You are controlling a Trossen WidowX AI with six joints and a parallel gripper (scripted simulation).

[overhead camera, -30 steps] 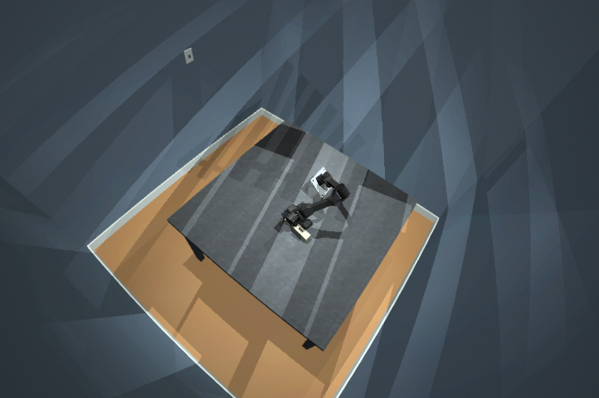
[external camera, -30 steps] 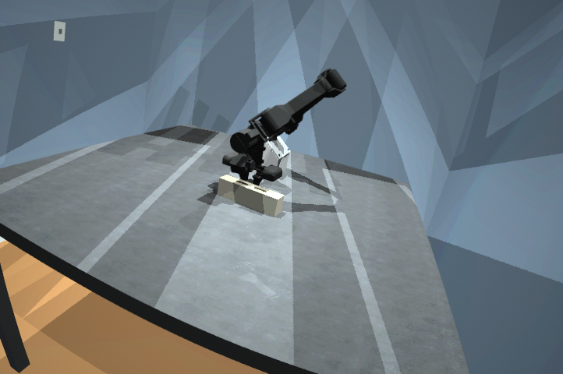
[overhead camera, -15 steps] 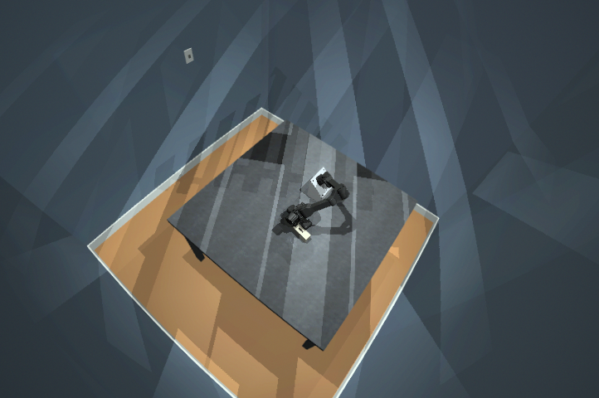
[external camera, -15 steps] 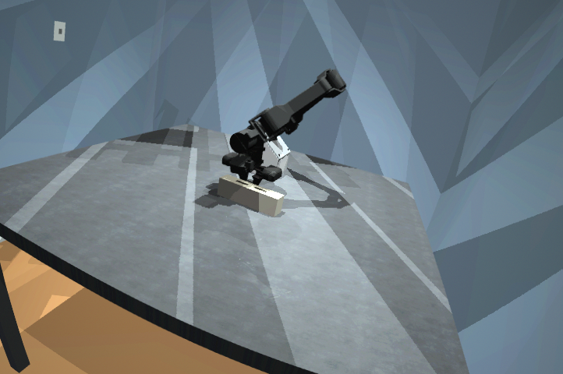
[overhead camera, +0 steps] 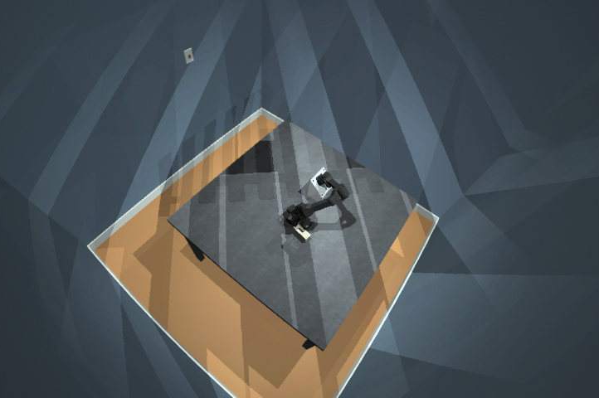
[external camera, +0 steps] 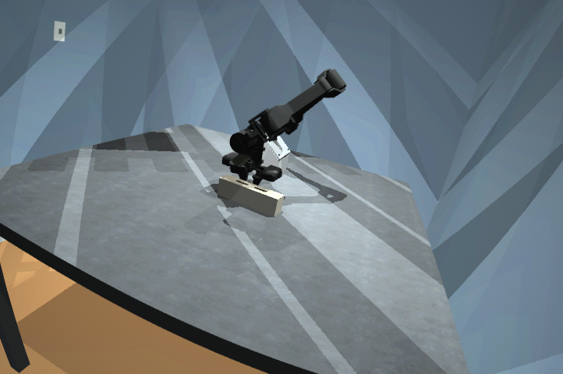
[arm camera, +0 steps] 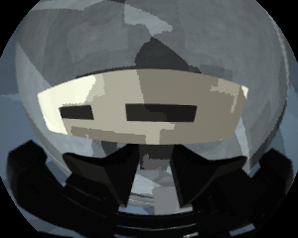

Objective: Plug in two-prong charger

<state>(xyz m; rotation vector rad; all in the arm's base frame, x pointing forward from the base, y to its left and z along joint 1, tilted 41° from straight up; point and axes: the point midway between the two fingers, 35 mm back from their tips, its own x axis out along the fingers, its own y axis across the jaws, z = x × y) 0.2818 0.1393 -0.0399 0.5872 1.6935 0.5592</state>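
The two-prong charger lies 20 mm ahead of my gripper tip and 10 mm above it.
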